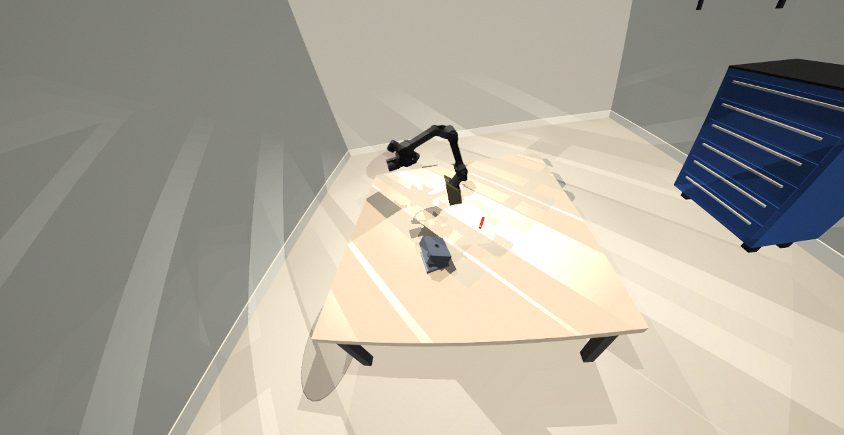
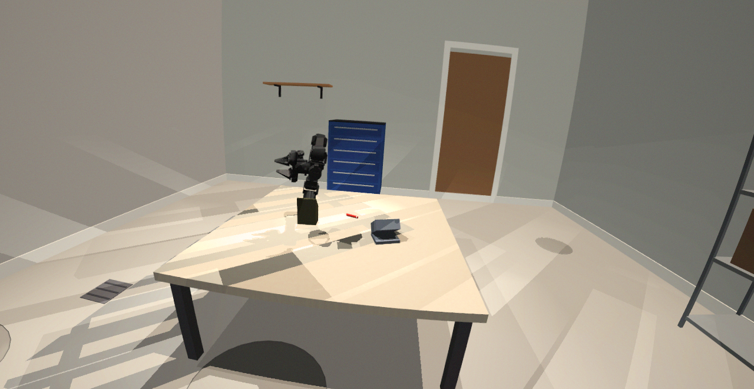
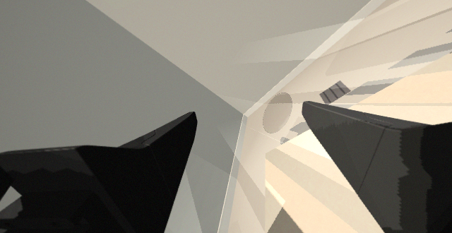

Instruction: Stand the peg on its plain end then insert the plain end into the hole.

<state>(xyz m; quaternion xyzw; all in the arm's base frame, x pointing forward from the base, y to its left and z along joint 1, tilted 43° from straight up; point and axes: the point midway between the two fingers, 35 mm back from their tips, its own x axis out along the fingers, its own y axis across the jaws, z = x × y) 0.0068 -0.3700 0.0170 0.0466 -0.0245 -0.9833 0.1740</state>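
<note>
My gripper tip is 31 cm short of the red peg, 41 cm to the right of it and 38 cm above it. Round my gripper tip: grey sloped panel 52 cm ahead, 18 cm to the left, 32 cm below.
</note>
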